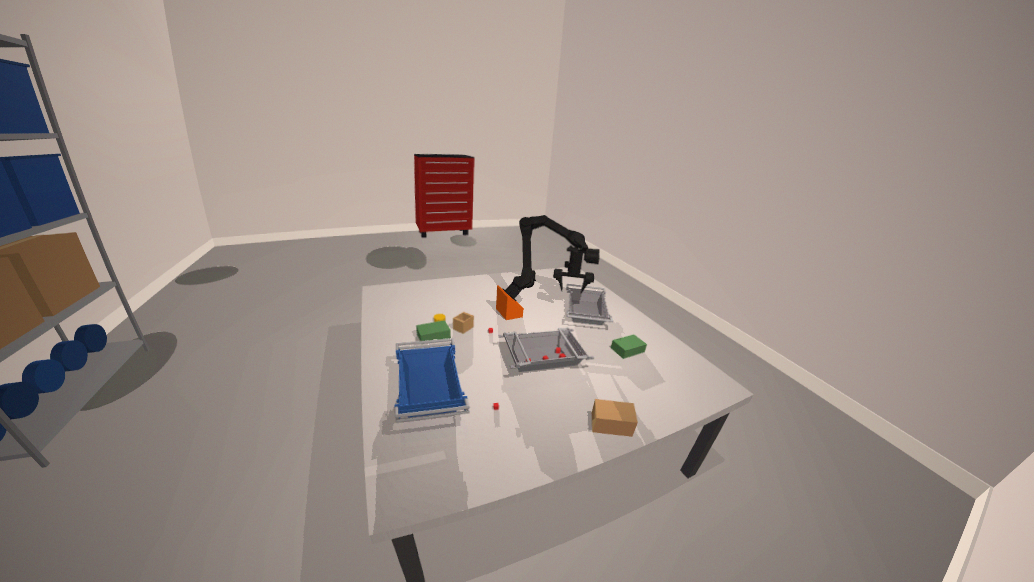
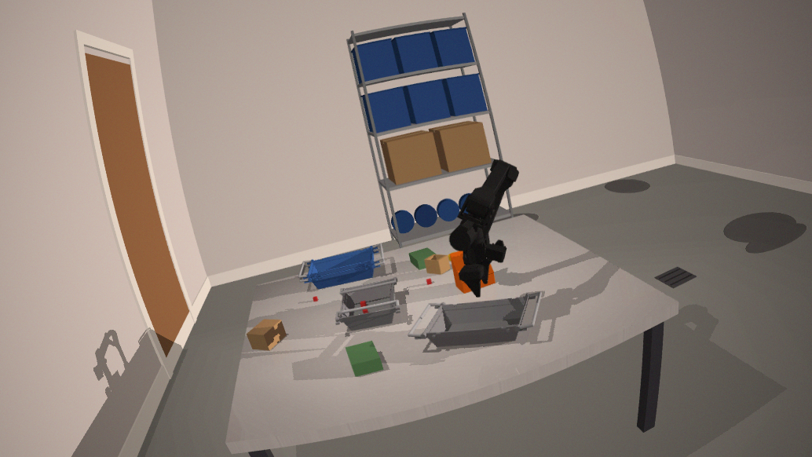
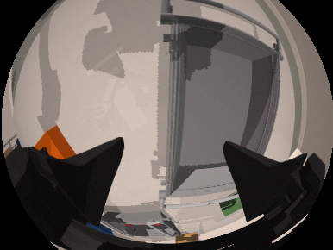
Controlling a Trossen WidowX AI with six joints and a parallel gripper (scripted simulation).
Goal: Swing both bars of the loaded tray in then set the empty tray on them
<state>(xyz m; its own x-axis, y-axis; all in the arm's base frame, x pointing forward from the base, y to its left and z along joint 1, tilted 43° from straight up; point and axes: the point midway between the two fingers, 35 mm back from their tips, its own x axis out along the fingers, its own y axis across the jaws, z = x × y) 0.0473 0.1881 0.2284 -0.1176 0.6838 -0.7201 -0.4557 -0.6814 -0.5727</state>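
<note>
My gripper tip is now 80 mm to the right of the grey plastic tray, 50 mm above it and 40 mm short of it. The rest, counted from my gripper tip: red cube (530 mm ahead, 510 mm to the right, 90 mm below).
</note>
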